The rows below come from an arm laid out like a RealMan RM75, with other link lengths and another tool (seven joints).
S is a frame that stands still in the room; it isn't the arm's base.
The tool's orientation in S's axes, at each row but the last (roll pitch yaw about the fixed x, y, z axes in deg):
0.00 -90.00 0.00
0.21 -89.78 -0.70
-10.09 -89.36 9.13
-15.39 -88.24 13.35
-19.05 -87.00 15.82
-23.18 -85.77 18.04
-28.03 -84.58 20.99
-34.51 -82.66 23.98
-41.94 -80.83 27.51
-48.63 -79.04 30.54
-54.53 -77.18 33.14
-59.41 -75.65 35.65
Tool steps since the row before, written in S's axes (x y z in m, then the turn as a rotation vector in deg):
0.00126 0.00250 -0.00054 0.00 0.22 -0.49
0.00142 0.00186 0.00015 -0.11 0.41 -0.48
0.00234 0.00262 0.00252 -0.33 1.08 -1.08
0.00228 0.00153 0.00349 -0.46 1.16 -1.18
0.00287 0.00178 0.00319 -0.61 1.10 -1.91
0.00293 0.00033 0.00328 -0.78 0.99 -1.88
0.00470 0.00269 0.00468 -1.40 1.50 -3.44
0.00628 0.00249 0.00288 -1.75 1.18 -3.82
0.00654 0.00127 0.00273 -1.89 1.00 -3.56
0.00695 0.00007 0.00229 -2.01 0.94 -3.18
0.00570 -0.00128 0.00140 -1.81 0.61 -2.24
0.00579 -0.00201 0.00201 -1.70 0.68 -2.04
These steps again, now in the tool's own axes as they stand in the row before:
-0.00054 0.00250 -0.00126 -0.49 0.22 0.00
0.00016 0.00187 -0.00140 -0.48 0.41 0.11
0.00255 0.00265 -0.00227 -1.08 1.08 0.34
0.00357 0.00158 -0.00212 -1.18 1.15 0.47
0.00336 0.00188 -0.00260 -1.92 1.10 0.58
0.00348 0.00049 -0.00266 -1.91 0.97 0.74
0.00516 0.00303 -0.00392 -3.50 1.47 1.28
0.00372 0.00336 -0.00537 -3.93 1.12 1.53
0.00371 0.00251 -0.00563 -3.71 0.89 1.65
0.00339 0.00182 -0.00622 -3.36 0.74 1.79
0.00227 0.00055 -0.00554 -2.45 0.34 1.60
0.00282 -0.00003 -0.00580 -2.22 0.40 1.56

